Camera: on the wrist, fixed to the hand. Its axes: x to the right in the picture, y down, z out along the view.
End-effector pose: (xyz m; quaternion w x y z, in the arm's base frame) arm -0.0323 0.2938 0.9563 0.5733 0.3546 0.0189 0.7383
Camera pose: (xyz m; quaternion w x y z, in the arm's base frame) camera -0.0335 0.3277 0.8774 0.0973 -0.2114 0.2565 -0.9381
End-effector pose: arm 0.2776 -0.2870 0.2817 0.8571 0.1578 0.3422 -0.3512
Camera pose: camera 0.2059 -0.2765 0.2356 0.8508 0.3197 0.1757 0.3782
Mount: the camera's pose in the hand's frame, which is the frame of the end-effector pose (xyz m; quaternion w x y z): -0.0103 -0.0449 -0.0725 0.7070 -0.0514 0.0314 0.7047
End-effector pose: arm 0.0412 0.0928 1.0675 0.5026 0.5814 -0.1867 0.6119
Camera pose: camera 0.0387 0.1667 1.0238 0.0401 -0.2344 0.5574 -0.7955
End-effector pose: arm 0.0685 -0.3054 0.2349 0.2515 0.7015 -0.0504 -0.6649
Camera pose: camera 0.1250 -0.2415 0.2246 0.6840 0.4684 -0.4879 -0.2734
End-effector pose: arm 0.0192 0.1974 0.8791 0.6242 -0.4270 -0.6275 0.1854
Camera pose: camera 0.0723 0.1423 0.9181 0.3084 -0.7819 -0.1327 0.5252
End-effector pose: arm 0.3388 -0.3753 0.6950 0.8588 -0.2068 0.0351 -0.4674
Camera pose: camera 0.2792 -0.4117 0.6449 0.9248 -0.1509 0.2215 0.2700
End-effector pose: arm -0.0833 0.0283 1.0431 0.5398 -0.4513 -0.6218 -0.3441
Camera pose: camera -0.0989 -0.0560 1.0487 0.6204 -0.7741 -0.0869 0.0910
